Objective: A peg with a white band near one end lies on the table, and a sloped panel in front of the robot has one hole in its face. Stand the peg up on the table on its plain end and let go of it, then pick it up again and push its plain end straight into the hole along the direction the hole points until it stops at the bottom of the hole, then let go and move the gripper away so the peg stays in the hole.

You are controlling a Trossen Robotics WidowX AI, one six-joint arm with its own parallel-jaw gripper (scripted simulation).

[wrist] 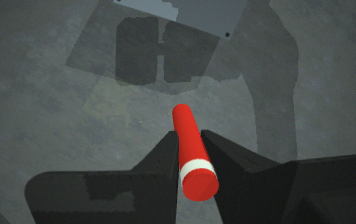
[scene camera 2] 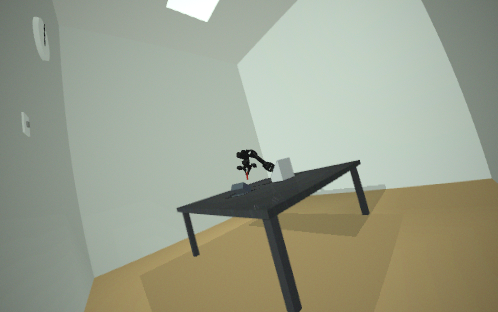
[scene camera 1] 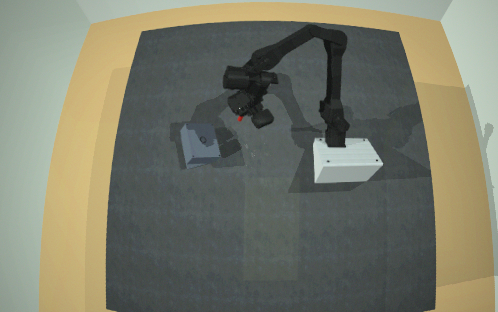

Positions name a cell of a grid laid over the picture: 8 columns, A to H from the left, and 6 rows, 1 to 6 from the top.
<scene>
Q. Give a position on a sloped panel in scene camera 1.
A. At D3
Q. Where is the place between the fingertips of the gripper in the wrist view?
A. E4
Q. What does the gripper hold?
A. A peg.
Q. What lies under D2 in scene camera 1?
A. The gripper.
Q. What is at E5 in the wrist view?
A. A peg.
</scene>
